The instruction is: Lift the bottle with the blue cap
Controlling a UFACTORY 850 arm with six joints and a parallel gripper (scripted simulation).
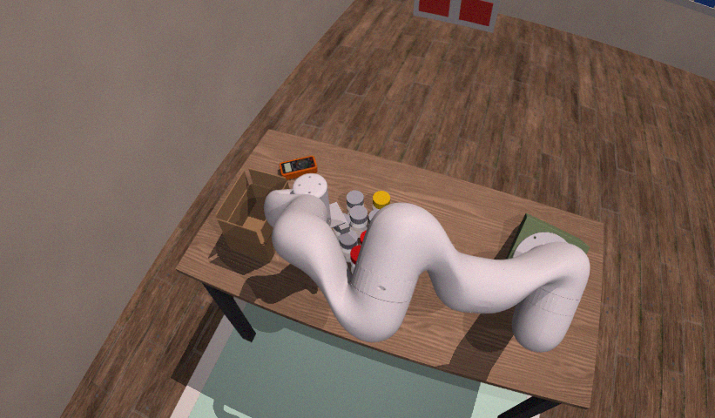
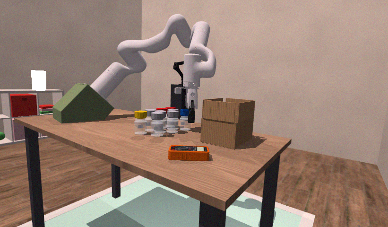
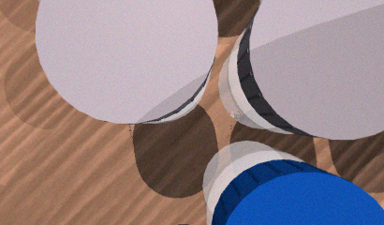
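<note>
The blue-capped bottle lies 2 cm to the right of my hand, 1 cm below it and 1 cm behind it. Round my hand: yellow-capped bottle: 24 cm to the right, 7 cm behind, 1 cm below; then orange multimeter: 29 cm ahead, 27 cm to the right, 4 cm below; then cardboard box: 24 cm ahead, 1 cm to the left, 1 cm above.
</note>
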